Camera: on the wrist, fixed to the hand. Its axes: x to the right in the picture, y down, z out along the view.
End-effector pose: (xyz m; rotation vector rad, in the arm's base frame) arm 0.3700 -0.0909 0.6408 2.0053 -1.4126 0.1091
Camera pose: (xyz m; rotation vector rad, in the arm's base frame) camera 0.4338 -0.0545 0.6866 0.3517 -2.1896 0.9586
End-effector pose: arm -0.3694 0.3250 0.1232 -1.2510 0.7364 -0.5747
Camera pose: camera -0.4157 0.2564 0.1485 -0.3768 1.7979 0.5214
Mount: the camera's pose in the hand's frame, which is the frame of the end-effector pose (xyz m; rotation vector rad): 0.0165 -0.0401 -0.0749 -0.1374 0.4163 1.5331
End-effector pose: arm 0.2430 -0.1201 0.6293 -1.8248 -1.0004 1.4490
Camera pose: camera 0.3103 -0.0845 0.6706 2.4839 -0.6693 -1.2568
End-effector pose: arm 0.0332 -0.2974 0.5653 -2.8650 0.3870 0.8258
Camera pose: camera 0.0957 -0.2773 0.6217 1.7421 -2.0407 -0.1881
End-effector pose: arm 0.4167 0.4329 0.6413 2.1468 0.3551 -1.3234
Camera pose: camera 0.4583 0.5087 0.6382 1.7114 -0.8818 0.0310
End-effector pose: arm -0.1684 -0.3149 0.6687 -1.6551 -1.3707 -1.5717
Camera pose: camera -0.2402 -0.3583 0.6897 -1.5508 0.3354 -0.8775
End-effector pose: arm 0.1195 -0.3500 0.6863 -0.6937 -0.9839 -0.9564
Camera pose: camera 0.1148 -0.4355 0.6735 -1.0245 0.1381 0.2228
